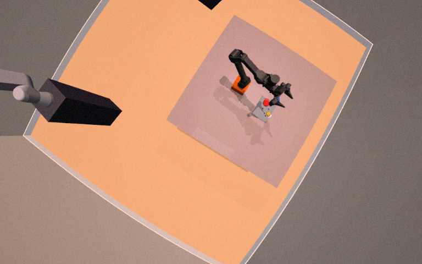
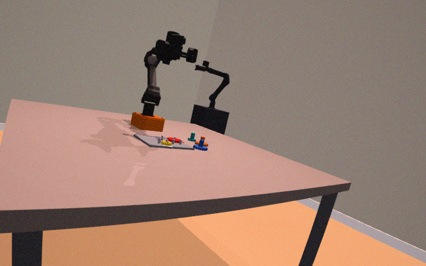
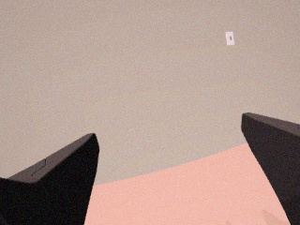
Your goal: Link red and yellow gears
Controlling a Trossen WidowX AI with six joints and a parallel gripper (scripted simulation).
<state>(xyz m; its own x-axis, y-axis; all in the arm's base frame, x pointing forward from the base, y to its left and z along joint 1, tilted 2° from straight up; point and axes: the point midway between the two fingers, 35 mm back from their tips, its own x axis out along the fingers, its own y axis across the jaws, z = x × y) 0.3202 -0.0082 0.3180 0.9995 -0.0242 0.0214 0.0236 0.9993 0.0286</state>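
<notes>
The blue gear is 380 mm below my gripper tip and 170 mm to the left of it. Round my gripper tip: yellow gear: 380 mm below, 30 mm ahead; grey board: 390 mm below, 30 mm behind, 10 mm to the left; red gear: 380 mm below, 70 mm to the left, 50 mm behind.
</notes>
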